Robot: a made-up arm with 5 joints. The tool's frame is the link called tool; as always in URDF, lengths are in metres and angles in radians. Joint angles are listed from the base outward. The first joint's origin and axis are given. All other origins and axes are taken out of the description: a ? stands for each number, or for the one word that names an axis. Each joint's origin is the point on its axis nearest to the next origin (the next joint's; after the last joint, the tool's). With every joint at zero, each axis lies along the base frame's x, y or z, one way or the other. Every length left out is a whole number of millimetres.
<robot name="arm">
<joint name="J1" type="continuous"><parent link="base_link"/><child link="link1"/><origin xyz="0.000 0.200 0.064" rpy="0.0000 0.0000 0.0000"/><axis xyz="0 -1 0"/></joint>
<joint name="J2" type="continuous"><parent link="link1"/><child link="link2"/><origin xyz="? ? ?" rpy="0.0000 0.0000 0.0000"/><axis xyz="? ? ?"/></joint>
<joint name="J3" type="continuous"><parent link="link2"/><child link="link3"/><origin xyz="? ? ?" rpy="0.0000 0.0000 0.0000"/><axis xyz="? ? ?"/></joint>
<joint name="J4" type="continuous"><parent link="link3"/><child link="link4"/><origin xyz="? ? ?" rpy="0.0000 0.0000 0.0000"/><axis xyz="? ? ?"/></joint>
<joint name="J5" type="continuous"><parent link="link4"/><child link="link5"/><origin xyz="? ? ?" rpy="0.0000 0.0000 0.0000"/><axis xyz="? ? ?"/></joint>
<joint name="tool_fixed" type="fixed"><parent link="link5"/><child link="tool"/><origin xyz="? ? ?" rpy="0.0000 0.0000 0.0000"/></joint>
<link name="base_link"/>
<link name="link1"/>
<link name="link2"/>
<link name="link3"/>
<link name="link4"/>
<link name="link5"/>
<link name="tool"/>
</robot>
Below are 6 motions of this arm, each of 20 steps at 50 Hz.
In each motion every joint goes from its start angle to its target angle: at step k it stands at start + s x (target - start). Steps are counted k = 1, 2, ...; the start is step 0. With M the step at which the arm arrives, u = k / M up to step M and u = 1 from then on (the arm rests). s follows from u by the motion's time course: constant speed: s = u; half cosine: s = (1 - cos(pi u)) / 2; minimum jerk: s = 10 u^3 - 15 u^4 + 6 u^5.
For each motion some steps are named. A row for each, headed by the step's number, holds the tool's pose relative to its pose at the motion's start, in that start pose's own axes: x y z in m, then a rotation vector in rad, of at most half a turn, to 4 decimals.
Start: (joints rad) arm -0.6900 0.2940 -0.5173 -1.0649 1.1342
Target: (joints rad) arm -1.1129 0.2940 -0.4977 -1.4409 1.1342
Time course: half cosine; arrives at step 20
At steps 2, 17, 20:
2: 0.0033 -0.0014 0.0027 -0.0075 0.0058 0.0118
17: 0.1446 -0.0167 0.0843 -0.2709 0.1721 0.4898
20: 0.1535 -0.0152 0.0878 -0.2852 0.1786 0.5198

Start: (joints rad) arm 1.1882 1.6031 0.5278 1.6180 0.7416
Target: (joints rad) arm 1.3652 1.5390 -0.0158 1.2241 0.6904
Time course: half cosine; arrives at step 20
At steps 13, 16, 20:
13: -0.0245 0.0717 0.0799 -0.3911 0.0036 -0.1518
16: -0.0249 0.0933 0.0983 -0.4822 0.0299 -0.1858
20: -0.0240 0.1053 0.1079 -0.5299 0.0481 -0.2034

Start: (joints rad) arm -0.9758 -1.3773 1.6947 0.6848 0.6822
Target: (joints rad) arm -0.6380 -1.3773 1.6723 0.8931 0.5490
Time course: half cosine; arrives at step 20
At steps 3, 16, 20:
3: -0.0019 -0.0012 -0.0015 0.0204 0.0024 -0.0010
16: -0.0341 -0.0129 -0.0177 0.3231 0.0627 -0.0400
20: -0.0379 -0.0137 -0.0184 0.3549 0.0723 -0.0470

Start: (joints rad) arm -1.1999 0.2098 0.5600 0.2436 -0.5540
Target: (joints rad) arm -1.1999 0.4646 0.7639 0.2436 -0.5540
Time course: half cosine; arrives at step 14
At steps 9, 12, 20:
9: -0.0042 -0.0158 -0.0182 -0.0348 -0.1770 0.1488
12: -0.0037 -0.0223 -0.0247 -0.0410 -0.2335 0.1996
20: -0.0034 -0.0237 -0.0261 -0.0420 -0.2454 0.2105

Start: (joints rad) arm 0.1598 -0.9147 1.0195 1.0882 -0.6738
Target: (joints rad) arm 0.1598 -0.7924 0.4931 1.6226 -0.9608
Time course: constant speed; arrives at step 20
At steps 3, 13, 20:
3: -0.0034 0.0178 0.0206 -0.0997 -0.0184 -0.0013
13: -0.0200 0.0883 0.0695 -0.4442 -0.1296 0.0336
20: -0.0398 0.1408 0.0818 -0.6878 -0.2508 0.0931

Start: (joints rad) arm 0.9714 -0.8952 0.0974 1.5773 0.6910
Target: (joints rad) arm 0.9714 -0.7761 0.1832 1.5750 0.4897
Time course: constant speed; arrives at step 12
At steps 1, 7, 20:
1: -0.0009 -0.0013 -0.0044 0.0048 -0.0266 0.0055
7: -0.0039 -0.0088 -0.0315 0.0349 -0.1861 0.0378
20: -0.0036 -0.0148 -0.0552 0.0614 -0.3187 0.0640

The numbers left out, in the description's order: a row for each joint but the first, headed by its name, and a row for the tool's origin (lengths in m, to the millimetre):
J2: xyz 0.005 0.000 0.077, axis -1 0 0
J3: xyz 0.000 0.082 -0.009, axis 0 -1 0
J4: xyz 0.025 0.000 0.018, axis 0 0 -1
J5: xyz -0.078 -0.235 0.000, axis 0 1 0
tool: xyz -0.077 0.000 0.113

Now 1 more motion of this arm.
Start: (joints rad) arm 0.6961 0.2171 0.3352 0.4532 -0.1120
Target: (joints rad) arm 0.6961 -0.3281 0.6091 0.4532 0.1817
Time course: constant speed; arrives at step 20
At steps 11, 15, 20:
11: -0.0080 -0.0110 -0.0380 0.3093 0.1461 -0.1296
15: -0.0124 -0.0108 -0.0523 0.4226 0.1968 -0.1748
20: -0.0185 -0.0074 -0.0699 0.5647 0.2577 -0.2299

